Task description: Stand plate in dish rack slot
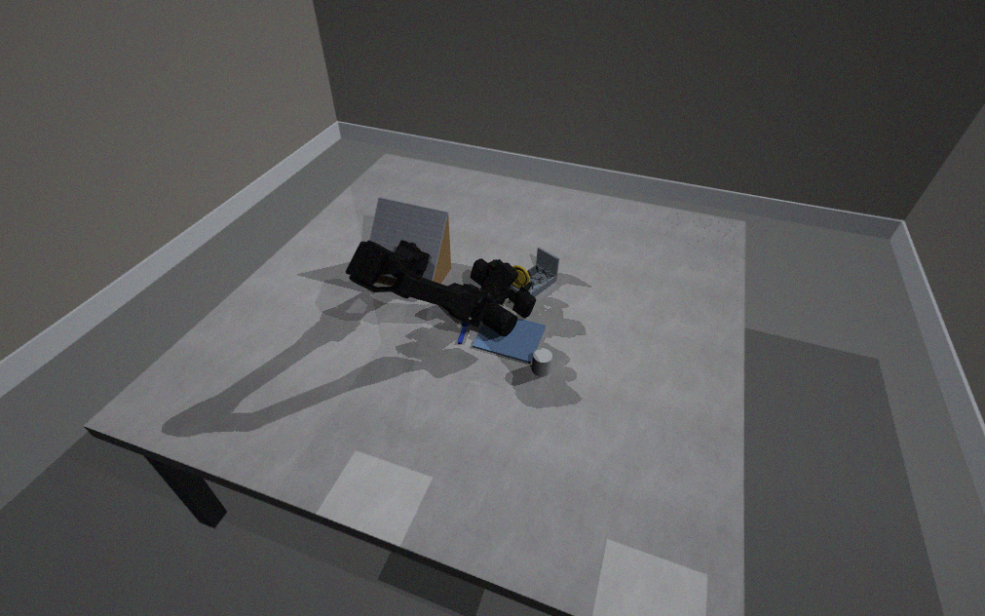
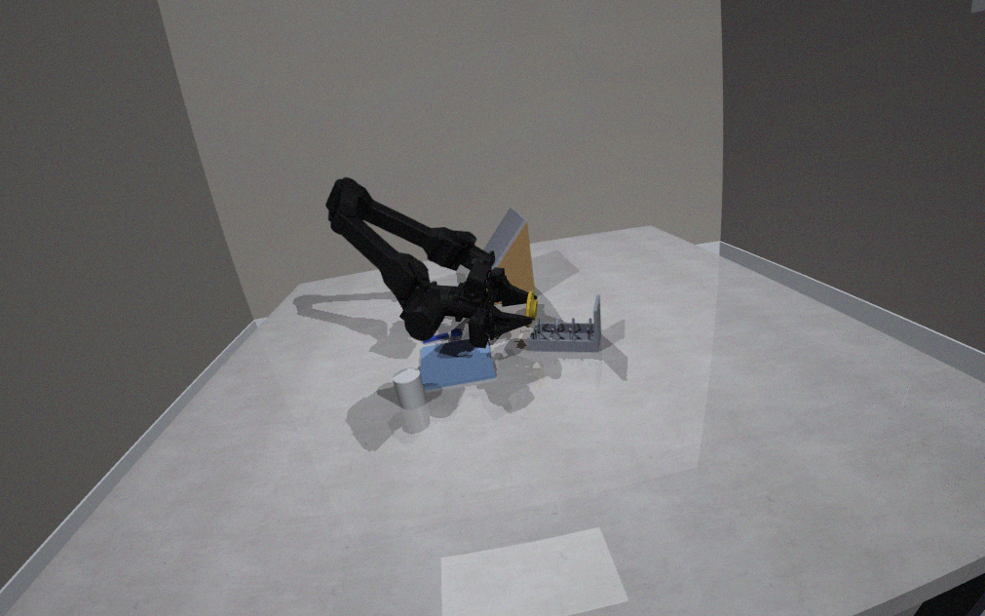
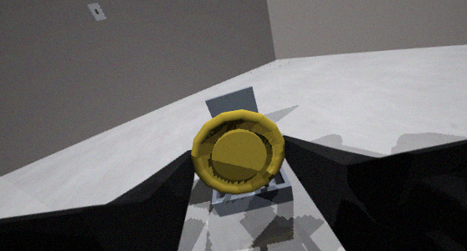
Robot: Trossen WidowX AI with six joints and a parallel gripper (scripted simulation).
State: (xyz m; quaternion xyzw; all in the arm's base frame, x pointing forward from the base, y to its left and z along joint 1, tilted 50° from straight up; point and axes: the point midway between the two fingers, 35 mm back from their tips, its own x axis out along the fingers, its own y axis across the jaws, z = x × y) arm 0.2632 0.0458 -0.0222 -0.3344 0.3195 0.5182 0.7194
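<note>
My gripper tip is now 5 cm to the right of the grey dish rack, 4 cm above it and 2 cm short of it. Also, from my gripper tip: blue mat: 16 cm to the right, 7 cm below, 3 cm ahead; yellow plate: 1 cm to the right; white cup: 22 cm to the right, 14 cm ahead, 4 cm below.
</note>
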